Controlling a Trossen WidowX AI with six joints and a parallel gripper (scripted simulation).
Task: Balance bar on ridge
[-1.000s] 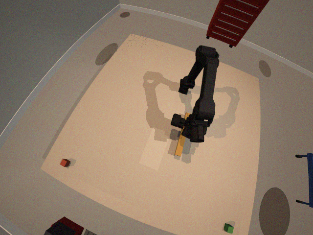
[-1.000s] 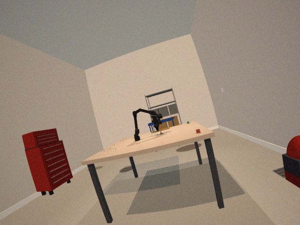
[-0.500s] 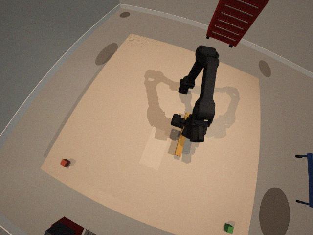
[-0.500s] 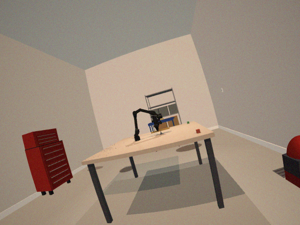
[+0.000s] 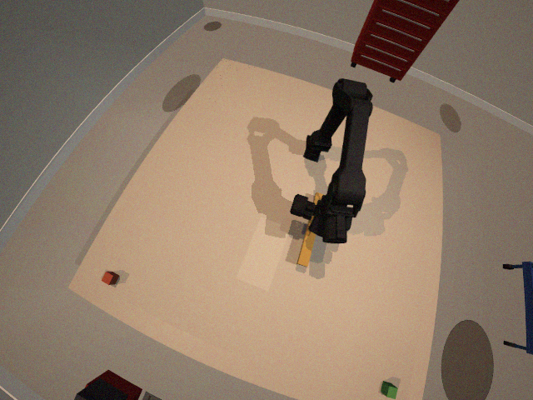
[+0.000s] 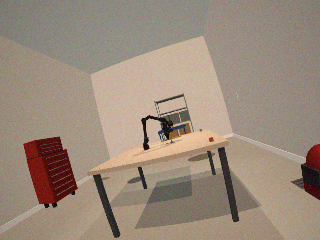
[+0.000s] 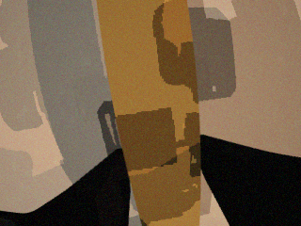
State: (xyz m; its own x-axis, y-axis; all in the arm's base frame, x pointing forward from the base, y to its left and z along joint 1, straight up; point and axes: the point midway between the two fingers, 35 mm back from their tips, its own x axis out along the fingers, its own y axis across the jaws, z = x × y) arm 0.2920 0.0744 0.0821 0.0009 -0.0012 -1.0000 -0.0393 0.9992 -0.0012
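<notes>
Now: the long yellow bar 30 mm ahead of my gripper tip. From my gripper tip the other things lie so: red cube 570 mm to the right, 450 mm ahead, 30 mm below; then green cube 450 mm ahead, 430 mm to the left, 30 mm below.
</notes>
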